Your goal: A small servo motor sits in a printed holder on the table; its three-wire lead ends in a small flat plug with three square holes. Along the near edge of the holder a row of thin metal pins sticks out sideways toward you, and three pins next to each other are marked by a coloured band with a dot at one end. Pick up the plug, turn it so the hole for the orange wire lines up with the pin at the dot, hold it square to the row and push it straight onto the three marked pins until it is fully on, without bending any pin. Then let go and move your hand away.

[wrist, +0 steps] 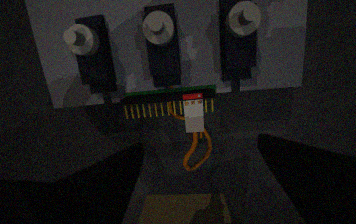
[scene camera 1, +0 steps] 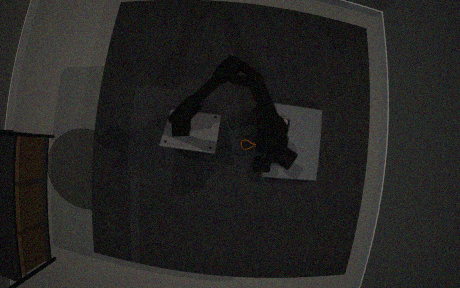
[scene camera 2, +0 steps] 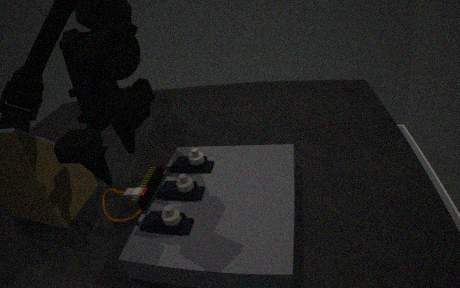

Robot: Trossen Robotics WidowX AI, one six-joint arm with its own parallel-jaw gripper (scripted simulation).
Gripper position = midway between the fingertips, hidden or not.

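There is a holder plate (scene camera 1: pixel 304 134), and there is a pin strip (wrist: pixel 207 93). My gripper is in sight at (scene camera 2: pixel 121 167) and again at (wrist: pixel 199 144). It is open, this gripper of mine, and it holds nothing.
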